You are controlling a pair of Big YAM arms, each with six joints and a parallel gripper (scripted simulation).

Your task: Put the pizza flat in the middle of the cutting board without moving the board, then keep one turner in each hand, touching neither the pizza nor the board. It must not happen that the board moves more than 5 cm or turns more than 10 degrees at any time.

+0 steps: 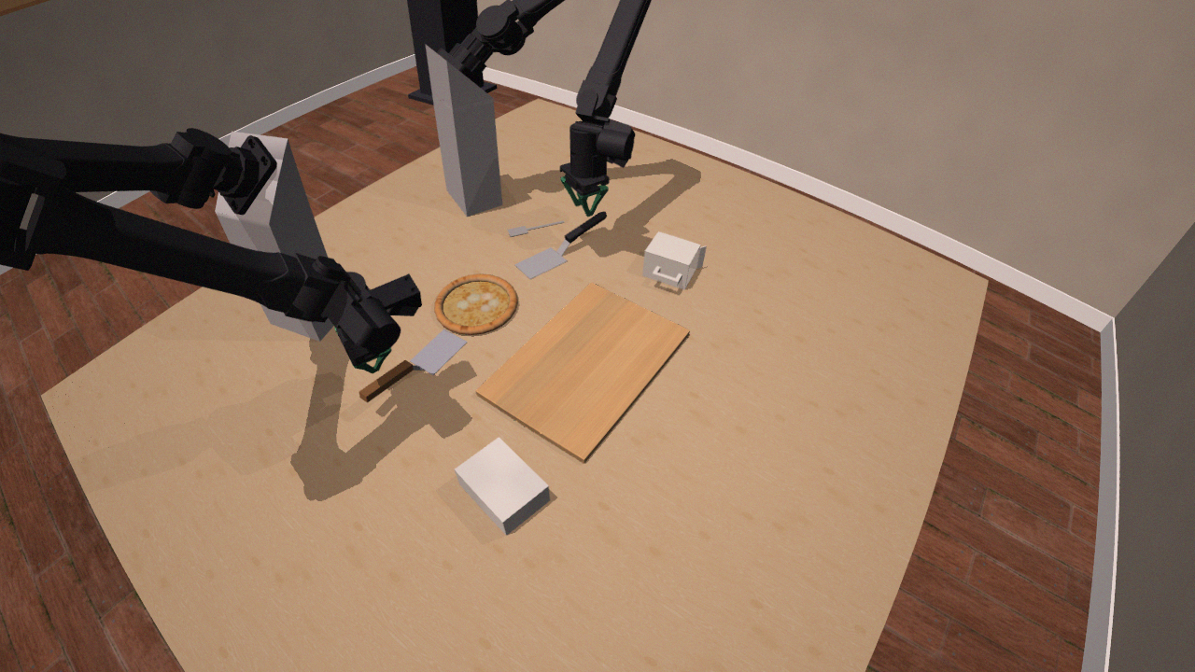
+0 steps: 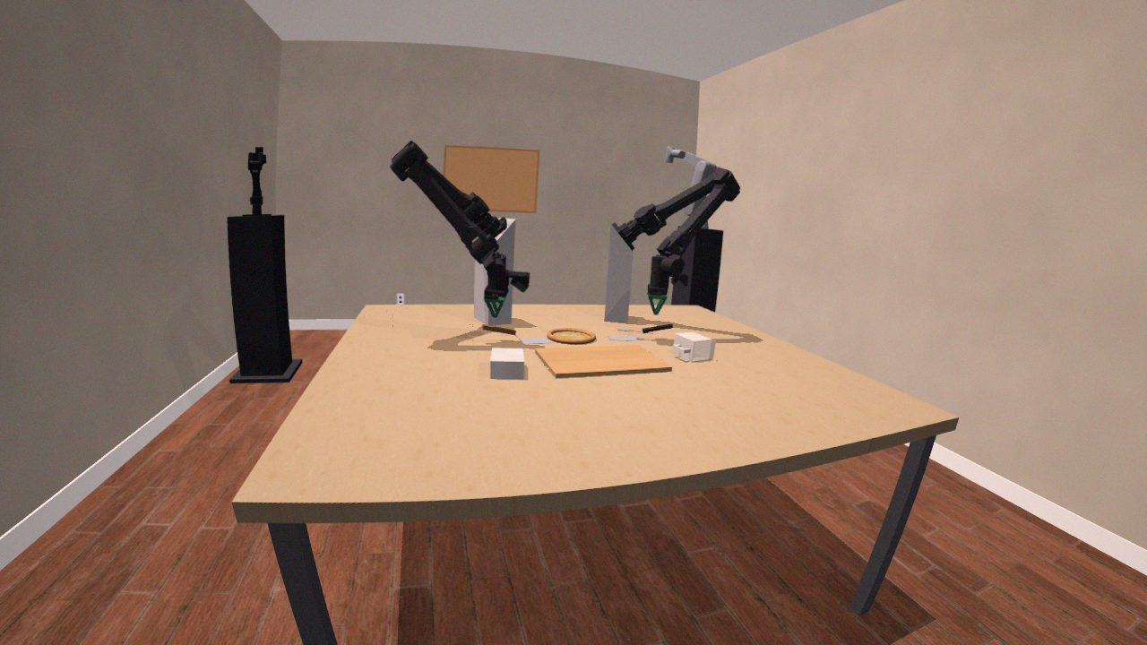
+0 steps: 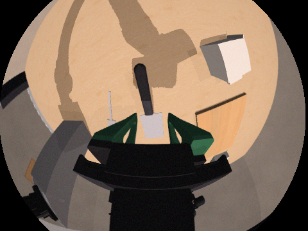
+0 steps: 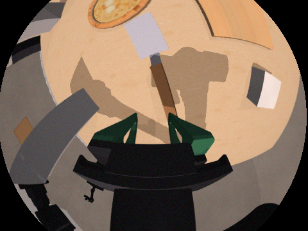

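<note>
Right now my right hand is 1 cm short of the brown-handled turner, 7 cm to the right of it and 8 cm above it. From my right hand the other things lie so: wooden cutting board 27 cm ahead, 28 cm to the left, 9 cm below; grey utensil 9 cm behind, 56 cm to the left, 10 cm below; pizza 1 cm behind, 28 cm to the left, 10 cm below.
</note>
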